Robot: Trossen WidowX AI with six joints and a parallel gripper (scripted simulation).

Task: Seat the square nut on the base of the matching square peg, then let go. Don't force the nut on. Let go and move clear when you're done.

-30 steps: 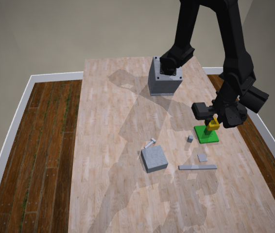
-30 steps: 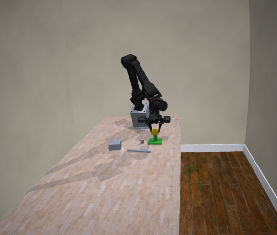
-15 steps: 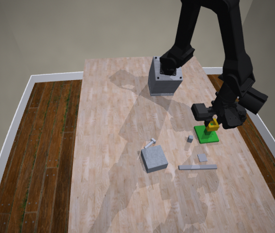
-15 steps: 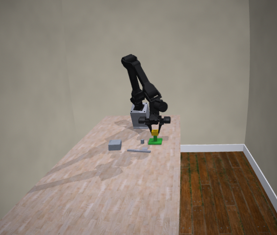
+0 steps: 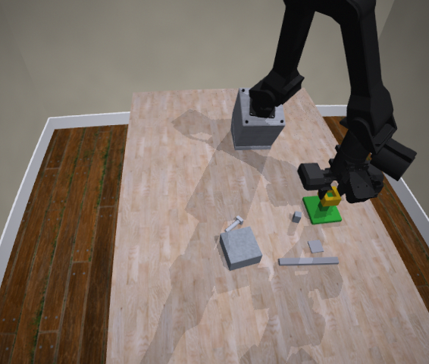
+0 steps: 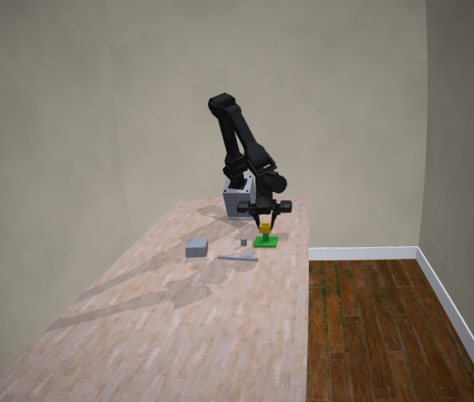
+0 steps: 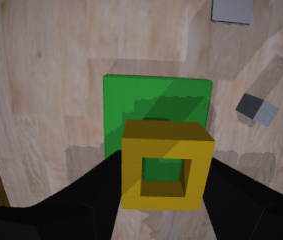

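The grey cube lies 7 cm to the right of my hand, 7 cm below it and 4 cm ahead of it. Round my hand: flat grey square 11 cm ahead, 9 cm below, 3 cm to the right; bolt 22 cm to the right, 8 cm below, 6 cm ahead; long grey bar 15 cm ahead, 8 cm below, 5 cm to the right.
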